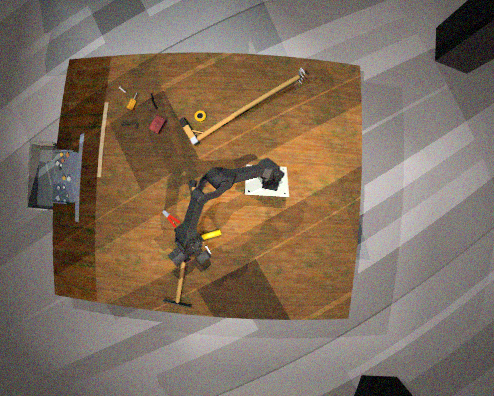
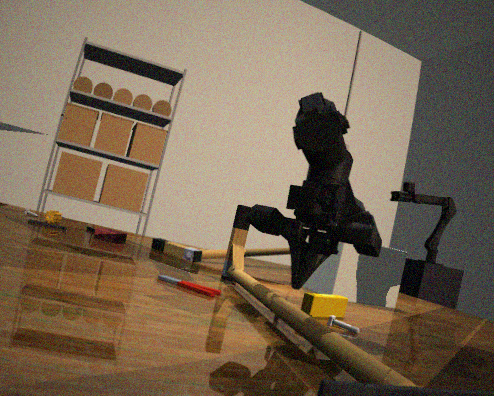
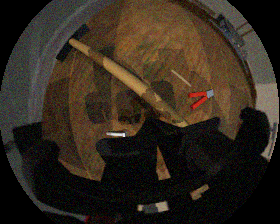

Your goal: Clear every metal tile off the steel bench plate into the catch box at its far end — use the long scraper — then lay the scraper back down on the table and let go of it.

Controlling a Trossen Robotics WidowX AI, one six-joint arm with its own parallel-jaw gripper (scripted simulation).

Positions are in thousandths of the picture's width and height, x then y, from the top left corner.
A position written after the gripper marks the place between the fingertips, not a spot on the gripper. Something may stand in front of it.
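Gripper (image 2: 598, 731) (image 3: 534, 538) shut, holding nothing. Long scraper (image 3: 534, 426). Yellow block (image 2: 639, 771), hidden in image 3 by the gripper.
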